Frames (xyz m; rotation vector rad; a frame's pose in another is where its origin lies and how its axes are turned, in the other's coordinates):
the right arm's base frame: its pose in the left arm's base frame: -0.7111 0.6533 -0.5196 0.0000 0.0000 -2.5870
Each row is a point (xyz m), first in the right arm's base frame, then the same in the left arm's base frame.
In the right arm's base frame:
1: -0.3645 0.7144 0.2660
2: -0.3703 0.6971 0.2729
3: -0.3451 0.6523 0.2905
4: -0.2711 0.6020 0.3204
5: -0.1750 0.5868 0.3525
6: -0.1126 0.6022 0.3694
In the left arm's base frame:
1: -0.0250 0.2379 -0.2536
2: -0.0292 0.2557 -0.2467
3: -0.0742 0.2805 -0.2291
4: -0.1636 0.2843 -0.1992
5: -0.2533 0.2466 -0.1671
6: -0.2983 0.2007 -0.1502

